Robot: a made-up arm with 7 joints.
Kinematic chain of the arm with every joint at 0, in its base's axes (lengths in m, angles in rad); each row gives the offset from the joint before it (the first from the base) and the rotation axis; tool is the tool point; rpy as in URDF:
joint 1: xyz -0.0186 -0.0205 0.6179 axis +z
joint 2: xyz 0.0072 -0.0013 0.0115 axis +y
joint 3: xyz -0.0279 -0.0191 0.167 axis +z
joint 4: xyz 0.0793 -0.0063 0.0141 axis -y
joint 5: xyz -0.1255 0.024 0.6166 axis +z
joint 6: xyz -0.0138 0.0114 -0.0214 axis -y
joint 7: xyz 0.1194 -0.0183 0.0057 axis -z
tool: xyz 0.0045 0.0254 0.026 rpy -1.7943 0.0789 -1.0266
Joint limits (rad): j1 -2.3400..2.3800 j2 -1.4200..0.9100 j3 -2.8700..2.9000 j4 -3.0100..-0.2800 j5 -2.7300..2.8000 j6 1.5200..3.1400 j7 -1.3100..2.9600
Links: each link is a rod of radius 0.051 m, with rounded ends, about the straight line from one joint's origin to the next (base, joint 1, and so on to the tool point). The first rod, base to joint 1, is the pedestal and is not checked.
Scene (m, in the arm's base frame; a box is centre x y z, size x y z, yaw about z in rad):
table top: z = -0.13
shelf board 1: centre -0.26 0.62 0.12 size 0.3 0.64 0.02 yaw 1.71
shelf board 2: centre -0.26 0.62 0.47 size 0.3 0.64 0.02 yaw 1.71
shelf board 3: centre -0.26 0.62 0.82 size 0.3 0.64 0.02 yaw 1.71
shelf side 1: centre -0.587 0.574 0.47 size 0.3 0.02 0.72 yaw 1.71
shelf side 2: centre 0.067 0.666 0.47 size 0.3 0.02 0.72 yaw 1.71
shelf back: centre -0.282 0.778 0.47 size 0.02 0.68 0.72 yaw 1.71
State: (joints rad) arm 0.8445 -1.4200 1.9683 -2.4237 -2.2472 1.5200 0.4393
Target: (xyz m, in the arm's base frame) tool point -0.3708 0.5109 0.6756
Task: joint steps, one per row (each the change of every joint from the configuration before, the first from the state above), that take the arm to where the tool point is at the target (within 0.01 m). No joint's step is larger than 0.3 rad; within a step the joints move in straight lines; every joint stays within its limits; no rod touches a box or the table.
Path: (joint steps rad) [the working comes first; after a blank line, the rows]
Joints at the target: 1.2762 -1.4200 1.2198 -2.5697 -2.3731 1.7155 0.2875
Straight joint move there: touches shelf board 2.

1: 0.1371 0.0852 -0.0516 -0.0938 -0.0639 0.2618 -0.0339
2: 0.1371 0.0852 -0.0516 -0.0939 -0.0638 0.2617 -0.0338
3: 0.1371 0.0853 -0.0515 -0.0938 -0.0639 0.2618 -0.0339
4: 0.1371 0.0852 -0.0516 -0.0939 -0.0639 0.2617 -0.0338
5: 0.1261 -0.1136 -0.2935 0.0149 -0.0505 0.1073 -0.0353
6: 0.1262 -0.1137 -0.2936 0.0148 -0.0504 0.1073 -0.0352
7: 0.1261 -0.1136 -0.2935 0.0148 -0.0505 0.1073 -0.0352
8: -0.1237 0.0000 0.0846 0.0463 0.0702 -0.2934 0.0223
9: -0.1238 0.0000 0.0846 0.0462 0.0703 -0.2933 0.0224
10: -0.1238 0.0000 0.0846 0.0462 0.0702 -0.2934 0.0223
11: -0.1238 0.0000 0.0846 0.0462 0.0703 -0.2933 0.0223

